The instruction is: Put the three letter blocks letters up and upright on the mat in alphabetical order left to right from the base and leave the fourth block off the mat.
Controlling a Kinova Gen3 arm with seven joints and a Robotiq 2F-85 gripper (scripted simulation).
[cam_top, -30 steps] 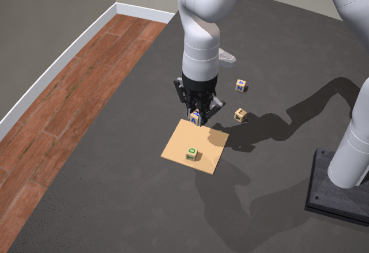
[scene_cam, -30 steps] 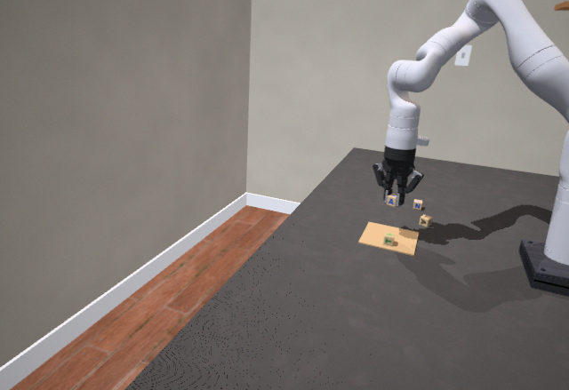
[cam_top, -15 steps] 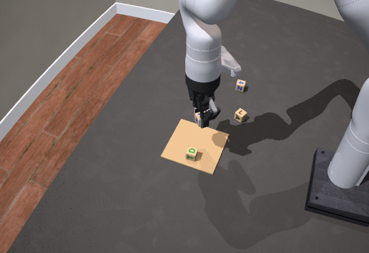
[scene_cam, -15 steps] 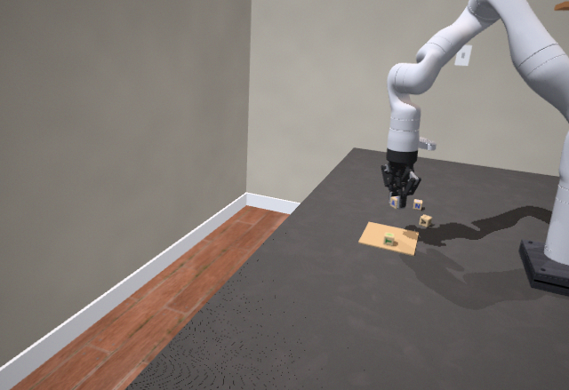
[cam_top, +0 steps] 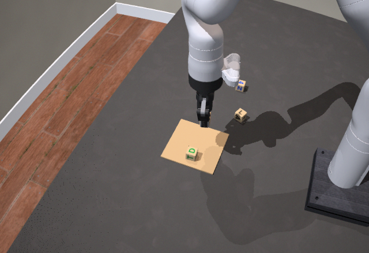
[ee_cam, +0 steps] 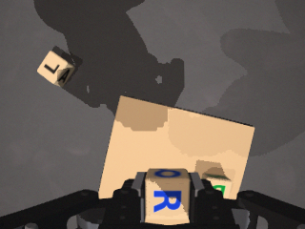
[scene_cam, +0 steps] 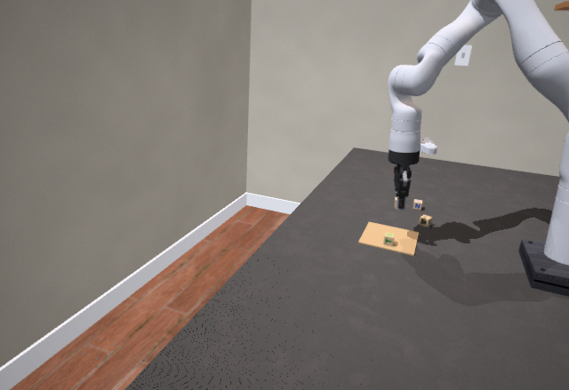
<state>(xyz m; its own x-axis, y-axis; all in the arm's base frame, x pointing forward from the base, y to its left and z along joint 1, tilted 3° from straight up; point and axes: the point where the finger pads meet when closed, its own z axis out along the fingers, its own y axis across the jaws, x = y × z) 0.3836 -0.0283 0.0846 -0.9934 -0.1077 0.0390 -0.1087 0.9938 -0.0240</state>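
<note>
Now: hand 110 mm above the tan mat, 10 mm to the right of it and 10 mm short of it.
</note>
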